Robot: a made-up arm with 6 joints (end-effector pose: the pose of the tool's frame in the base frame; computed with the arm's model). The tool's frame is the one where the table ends. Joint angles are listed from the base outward.
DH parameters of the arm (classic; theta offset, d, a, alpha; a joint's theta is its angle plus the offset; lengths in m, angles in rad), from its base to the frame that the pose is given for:
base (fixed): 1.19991 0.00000 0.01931 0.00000
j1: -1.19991 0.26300 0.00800 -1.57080
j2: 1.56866 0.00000 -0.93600 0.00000
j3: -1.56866 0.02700 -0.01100 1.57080
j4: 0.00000 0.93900 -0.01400 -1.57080
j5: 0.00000 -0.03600 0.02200 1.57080
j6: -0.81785 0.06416 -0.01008 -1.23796
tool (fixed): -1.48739 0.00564 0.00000 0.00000
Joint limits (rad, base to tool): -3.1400..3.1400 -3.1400..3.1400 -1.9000..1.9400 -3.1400..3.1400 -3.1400..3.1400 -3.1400..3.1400
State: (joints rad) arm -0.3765 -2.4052 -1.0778 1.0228 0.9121 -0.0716
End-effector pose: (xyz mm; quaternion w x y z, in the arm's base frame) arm -279.6 192.6 -1352.1 0.6213 -0.2392 0.4901 0.5626
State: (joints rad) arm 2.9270 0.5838 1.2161 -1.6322 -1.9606 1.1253
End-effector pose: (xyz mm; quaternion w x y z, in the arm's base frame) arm -1414.3 217.1 874.3 0.1041 -0.6740 0.6672 -0.2995
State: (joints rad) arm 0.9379 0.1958 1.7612 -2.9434 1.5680 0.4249
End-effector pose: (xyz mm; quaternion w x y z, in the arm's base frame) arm 604.8 906.4 895.7 0.4815 0.5791 -0.1657 0.6367
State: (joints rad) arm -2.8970 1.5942 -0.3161 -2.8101 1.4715 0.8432
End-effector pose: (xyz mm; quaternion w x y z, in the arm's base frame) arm -1746.8 -460.0 580.5 0.6280 -0.4942 -0.4987 -0.3356
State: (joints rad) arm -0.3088 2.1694 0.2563 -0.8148 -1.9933 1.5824
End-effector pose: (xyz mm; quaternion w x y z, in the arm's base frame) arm 1413.5 -370.4 -897.1 0.7869 -0.4668 -0.4032 0.0167
